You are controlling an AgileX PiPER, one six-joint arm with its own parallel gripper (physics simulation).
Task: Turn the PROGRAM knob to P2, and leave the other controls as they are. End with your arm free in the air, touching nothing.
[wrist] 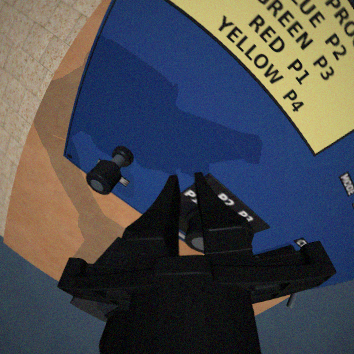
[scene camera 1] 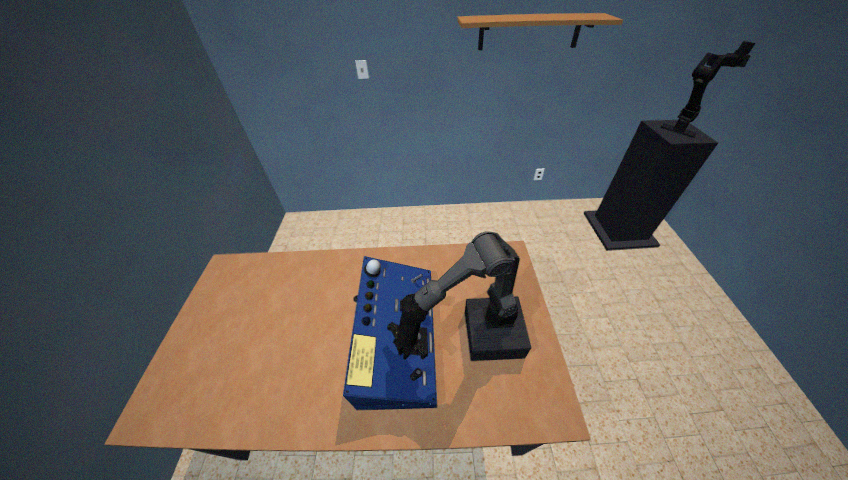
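The blue control panel (scene camera 1: 386,278) (wrist: 230,100) lies on the table. In the wrist view the PROGRAM knob (wrist: 197,243) is a black round knob with a grey end face, beside a dark label plate (wrist: 257,226) marked P1, P2 and P3. My gripper (scene camera 1: 409,352) (wrist: 186,182) is over the panel at this knob, its fingers a narrow gap apart. The right finger covers the right part of the knob, and a small gap shows between the left finger and the knob. I see no grasp on it. The knob's pointer is hidden; its setting cannot be read.
Another black knob (scene camera 1: 416,374) (wrist: 103,176) stands near the panel's end. A yellow instruction card (scene camera 1: 361,360) (wrist: 300,100), a white dome (scene camera 1: 373,267) and several dark round buttons are on the panel. The arm's base block (scene camera 1: 497,344) stands beside it.
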